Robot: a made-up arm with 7 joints. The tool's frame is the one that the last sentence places.
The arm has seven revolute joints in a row. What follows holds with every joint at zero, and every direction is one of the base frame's. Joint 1 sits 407.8 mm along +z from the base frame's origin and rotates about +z. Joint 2 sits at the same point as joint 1 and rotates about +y. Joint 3 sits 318.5 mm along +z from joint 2 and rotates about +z. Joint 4 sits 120.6 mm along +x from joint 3 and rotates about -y. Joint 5 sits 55.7 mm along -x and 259.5 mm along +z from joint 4 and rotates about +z. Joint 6 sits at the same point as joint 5 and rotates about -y. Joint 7 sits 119.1 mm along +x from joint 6 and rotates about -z. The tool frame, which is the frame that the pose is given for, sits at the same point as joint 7; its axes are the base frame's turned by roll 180, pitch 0 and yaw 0 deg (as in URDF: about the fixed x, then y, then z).
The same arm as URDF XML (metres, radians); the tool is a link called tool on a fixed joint. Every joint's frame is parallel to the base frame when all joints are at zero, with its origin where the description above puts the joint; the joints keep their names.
<robot name="arm">
<joint name="joint 1" type="continuous"><parent link="base_link"/><child link="link1"/><origin xyz="0.0000 0.0000 0.4078"/><axis xyz="0 0 1"/></joint>
<joint name="joint 2" type="continuous"><parent link="link1"/><child link="link2"/><origin xyz="0.0000 0.0000 0.0000"/><axis xyz="0 1 0"/></joint>
<joint name="joint 3" type="continuous"><parent link="link2"/><child link="link3"/><origin xyz="0.0000 0.0000 0.3185"/><axis xyz="0 0 1"/></joint>
<joint name="joint 4" type="continuous"><parent link="link3"/><child link="link4"/><origin xyz="0.1206 0.0000 0.0000"/><axis xyz="0 -1 0"/></joint>
<joint name="joint 5" type="continuous"><parent link="link4"/><child link="link5"/><origin xyz="-0.0557 0.0000 0.2595"/><axis xyz="0 0 1"/></joint>
<joint name="joint 6" type="continuous"><parent link="link5"/><child link="link6"/><origin xyz="0.0000 0.0000 0.0000"/><axis xyz="0 -1 0"/></joint>
<joint name="joint 7" type="continuous"><parent link="link6"/><child link="link7"/><origin xyz="0.1191 0.0000 0.0000"/><axis xyz="0 0 -1"/></joint>
<joint name="tool_joint" type="fixed"><parent link="link7"/><child link="tool"/><origin xyz="0.0000 0.0000 0.0000" rpy="3.1416 0.0000 0.0000"/></joint>
<link name="base_link"/>
<link name="link1"/>
<link name="link2"/>
<link name="link3"/>
<link name="link4"/>
<link name="link5"/>
<link name="link6"/>
<link name="link7"/>
<link name="tool"/>
</robot>

